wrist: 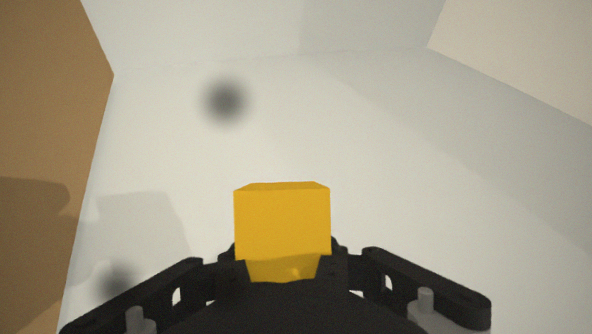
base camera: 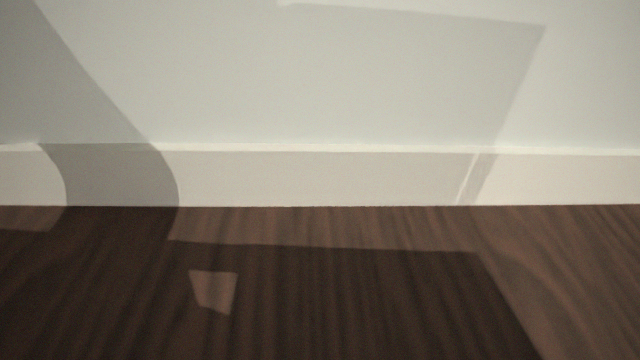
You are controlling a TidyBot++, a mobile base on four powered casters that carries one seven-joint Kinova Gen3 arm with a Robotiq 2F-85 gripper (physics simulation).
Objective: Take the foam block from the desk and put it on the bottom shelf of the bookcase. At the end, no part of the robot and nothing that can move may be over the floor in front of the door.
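Places are measured from the arm's base along level axes (x ahead, y left, z up), in centimetres.
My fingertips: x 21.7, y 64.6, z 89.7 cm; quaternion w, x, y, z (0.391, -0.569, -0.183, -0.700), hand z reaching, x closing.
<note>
Behind a point stands the place of what it marks.
The yellow foam block [wrist: 282, 220] @(x 15.4, y 62.5, z 88.6 cm) is between the fingers in the wrist view, with its upper part standing out beyond the fingertips. My gripper [wrist: 284, 244] @(x 21.7, y 64.6, z 89.7 cm) is shut on it. A brown wooden panel [wrist: 45, 100] @(x 21.2, y 96.7, z 66.4 cm), which looks like part of the bookcase, runs along the left side of the wrist view, apart from the block. Its shelves do not show. The desk and the door do not show in either view.
Pale wall surfaces [wrist: 280, 120] @(x 36.0, y 104.6, z 104.6 cm) lie behind the block, with a beige surface [wrist: 525, 45] @(x 21.5, y 105.6, z 204.0 cm) at upper right. The base camera faces a wall [base camera: 320, 75] @(x 42.7, y -0.8, z -22.4 cm) with a white skirting board [base camera: 320, 177] @(x 41.5, y -1.4, z -34.7 cm) above dark wood floor [base camera: 350, 300] @(x 28.7, y -4.9, z -39.7 cm). Shadows cross these. Two blurred dark spots mark the wrist view.
</note>
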